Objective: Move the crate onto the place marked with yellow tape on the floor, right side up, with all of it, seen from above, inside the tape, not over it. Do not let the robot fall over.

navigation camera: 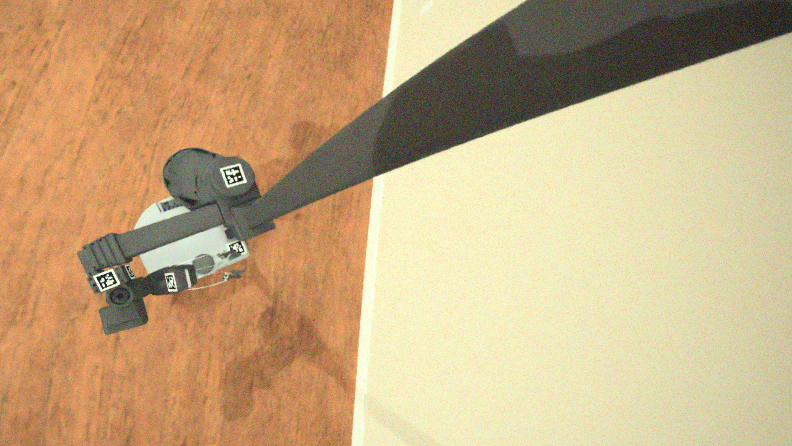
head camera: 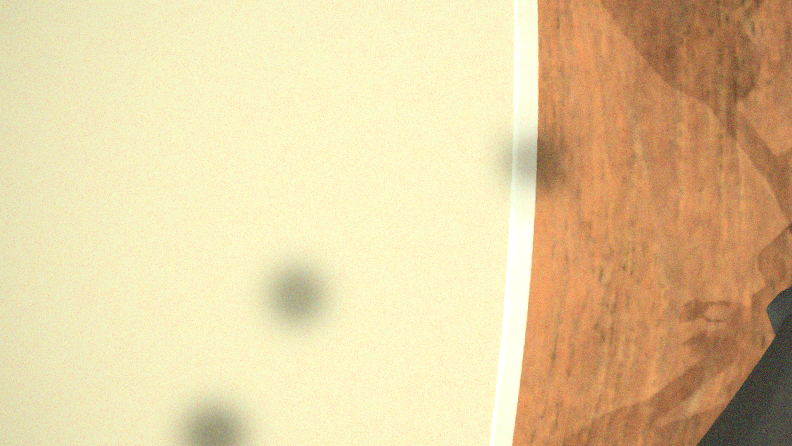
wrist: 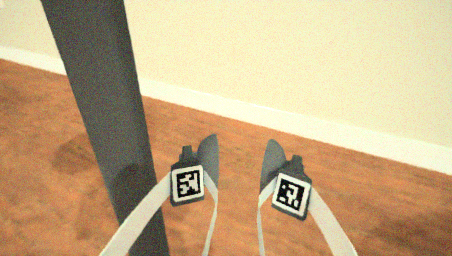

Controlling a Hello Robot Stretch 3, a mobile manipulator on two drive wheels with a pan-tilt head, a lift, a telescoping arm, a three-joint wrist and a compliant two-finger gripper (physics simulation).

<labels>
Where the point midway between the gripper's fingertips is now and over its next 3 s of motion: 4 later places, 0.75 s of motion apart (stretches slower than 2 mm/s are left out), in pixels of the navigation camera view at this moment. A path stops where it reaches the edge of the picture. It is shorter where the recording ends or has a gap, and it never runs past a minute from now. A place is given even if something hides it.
My gripper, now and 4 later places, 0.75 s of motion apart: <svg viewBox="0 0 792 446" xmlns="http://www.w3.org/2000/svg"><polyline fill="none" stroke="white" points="242,262 242,272 234,288 220,300 201,305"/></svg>
</labels>
